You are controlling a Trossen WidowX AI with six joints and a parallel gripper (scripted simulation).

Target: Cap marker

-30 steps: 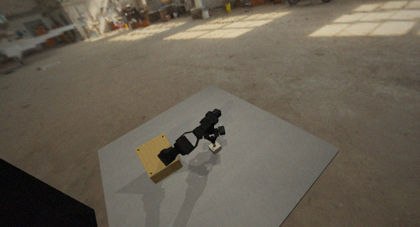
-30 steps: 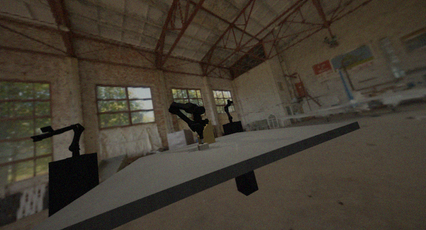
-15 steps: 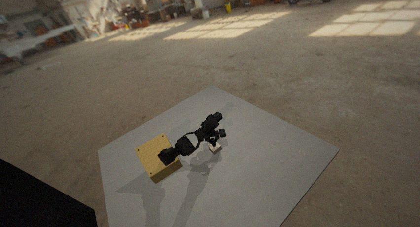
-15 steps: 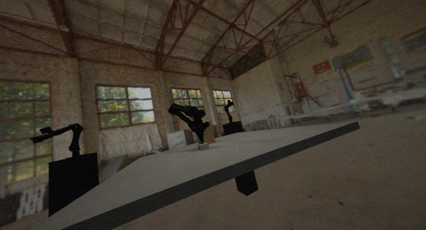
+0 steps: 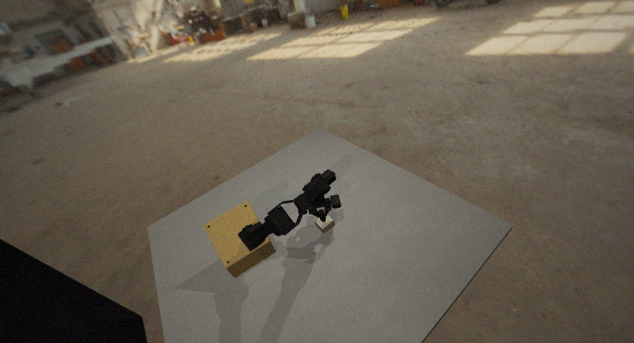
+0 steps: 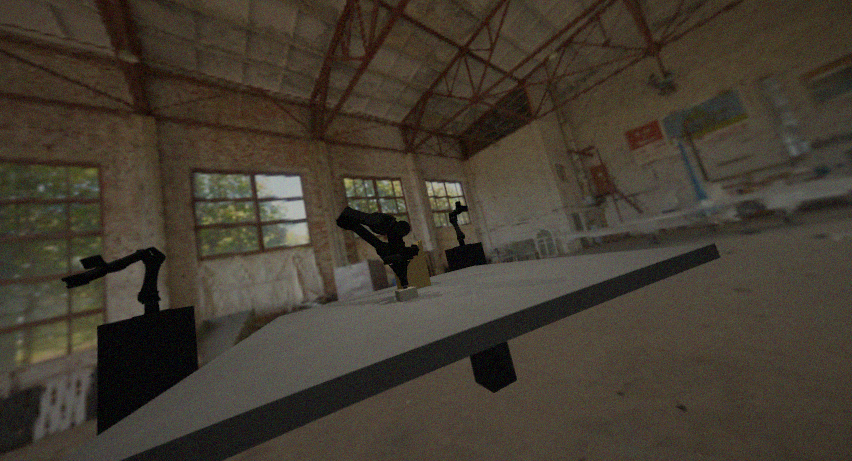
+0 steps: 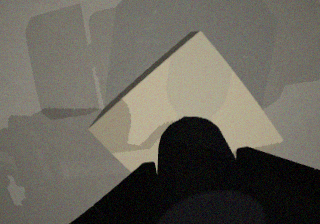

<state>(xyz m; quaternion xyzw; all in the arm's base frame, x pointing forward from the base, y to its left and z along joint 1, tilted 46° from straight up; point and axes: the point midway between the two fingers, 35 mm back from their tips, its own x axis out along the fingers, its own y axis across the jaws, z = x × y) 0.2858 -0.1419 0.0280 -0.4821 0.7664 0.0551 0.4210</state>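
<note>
Right now my gripper tip is 1 cm below the dark marker cap.
</note>
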